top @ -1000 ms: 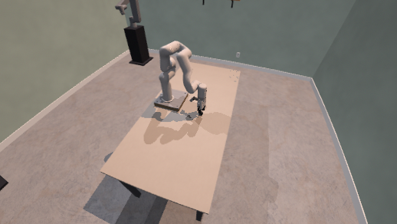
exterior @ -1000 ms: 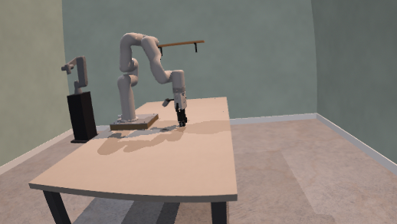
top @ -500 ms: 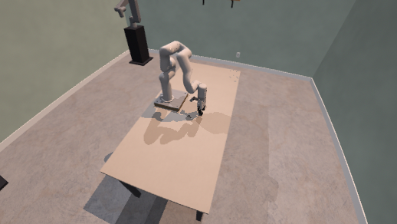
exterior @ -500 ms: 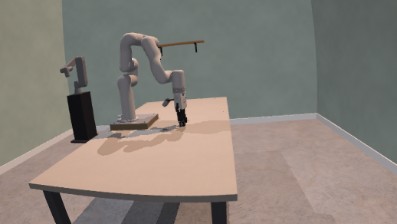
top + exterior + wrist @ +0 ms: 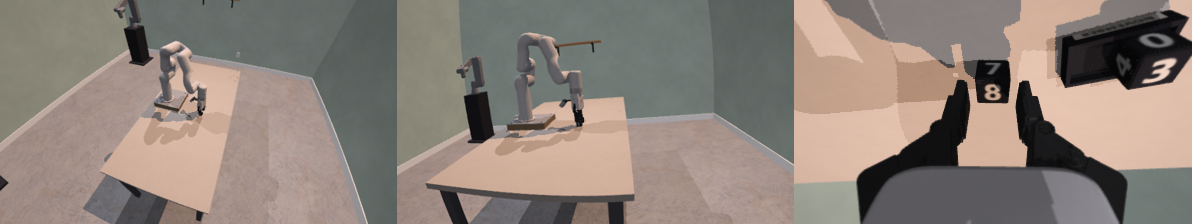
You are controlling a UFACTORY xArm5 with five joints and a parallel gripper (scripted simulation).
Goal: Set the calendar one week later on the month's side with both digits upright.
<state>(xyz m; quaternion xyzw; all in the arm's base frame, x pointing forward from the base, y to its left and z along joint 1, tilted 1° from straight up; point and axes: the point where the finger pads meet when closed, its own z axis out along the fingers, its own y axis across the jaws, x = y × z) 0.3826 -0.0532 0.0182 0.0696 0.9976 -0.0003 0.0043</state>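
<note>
The black cube lies 40 mm below my hand. Round my hand: black calendar tray (10 mm behind, 100 mm to the left, 40 mm below).
</note>
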